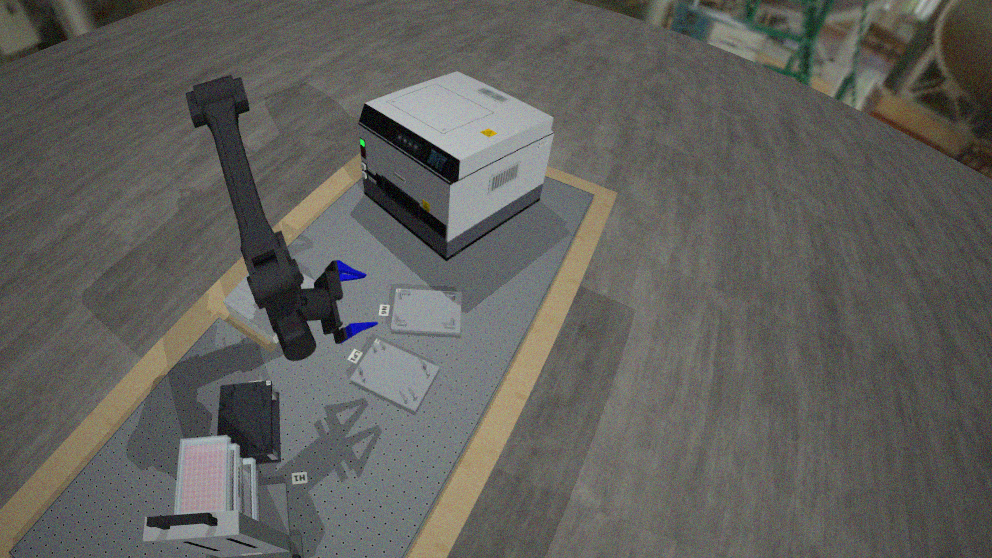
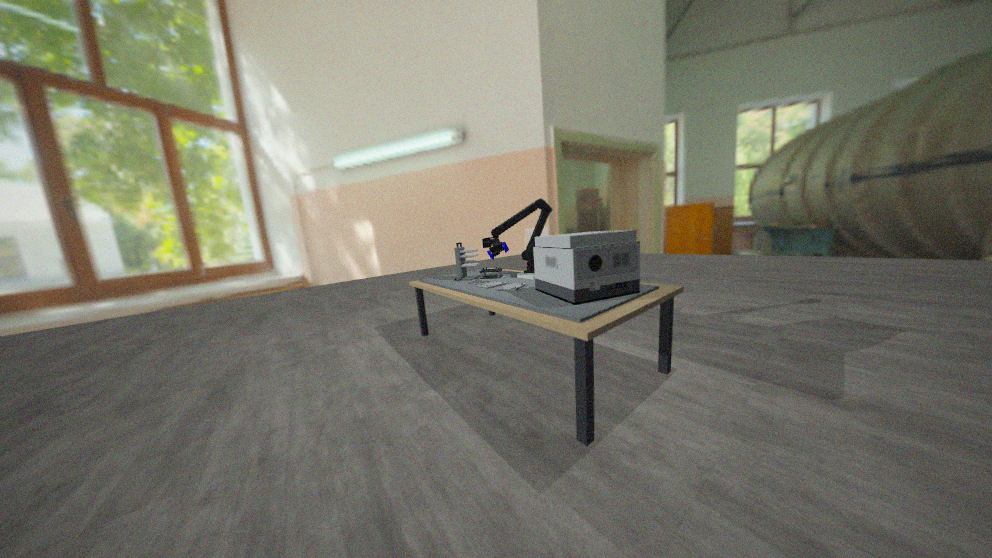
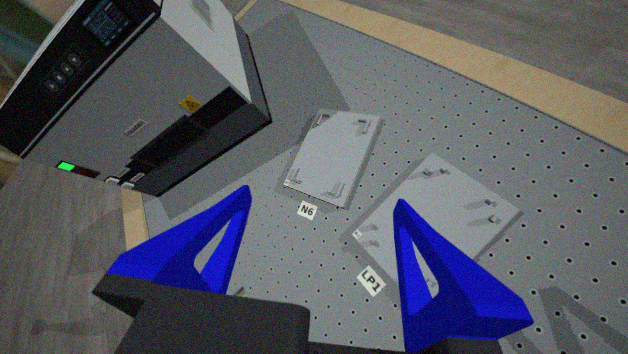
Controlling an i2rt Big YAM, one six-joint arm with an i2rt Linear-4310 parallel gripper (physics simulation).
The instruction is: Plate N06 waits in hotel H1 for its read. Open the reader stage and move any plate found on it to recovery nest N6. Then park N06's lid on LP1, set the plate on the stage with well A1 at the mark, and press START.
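Seen in the pictures: gripper, fingertip midpoint: (image 1: 370,299) (image 2: 499,255) (image 3: 321,198); arm's base at its link origin: (image 2: 533,272).
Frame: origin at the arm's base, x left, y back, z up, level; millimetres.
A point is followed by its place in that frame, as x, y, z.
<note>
The white reader (image 1: 502,156) {429, -431, 222} (image 2: 560,269) {527, -481, 114} (image 3: 125,85) {330, -242, 187} stands at the far end of the table. Its front looks shut, no stage or plate shows outside it, and a green light (image 1: 362,142) {440, -26, 163} (image 3: 66,166) {440, -25, 161} is lit. Nest N6 (image 1: 426,310) {97, -363, -26} (image 3: 332,155) {90, -361, -26} and pad LP1 (image 1: 395,374) {-88, -360, -28} (image 3: 440,195) {-78, -396, -28} are bare. The hotel (image 1: 201,533) {-550, -266, 220} (image 2: 458,265) {-507, -302, 80} near label H1 (image 1: 298,478) {-385, -260, -38} holds a pink plate (image 1: 202,478) {-481, -209, 195} on top and more below; their names cannot be read. My gripper (image 1: 371,299) {-45, -304, 160} (image 2: 499,252) {-45, -304, 160} (image 3: 321,198) {-45, -304, 160} is open and empty, raised above the table near N6 and LP1.
A black block-shaped fixture (image 1: 248,419) {-329, -128, 22} stands between the hotel and the arm's pale base plate (image 1: 242,305) {-79, 69, 1}. Small white buttons (image 1: 364,170) {432, -30, 70} sit at the reader's front edge, below the green light. A wooden rim (image 1: 527,353) {79, -620, -51} (image 2: 513,313) {417, -720, -57} edges the table.
</note>
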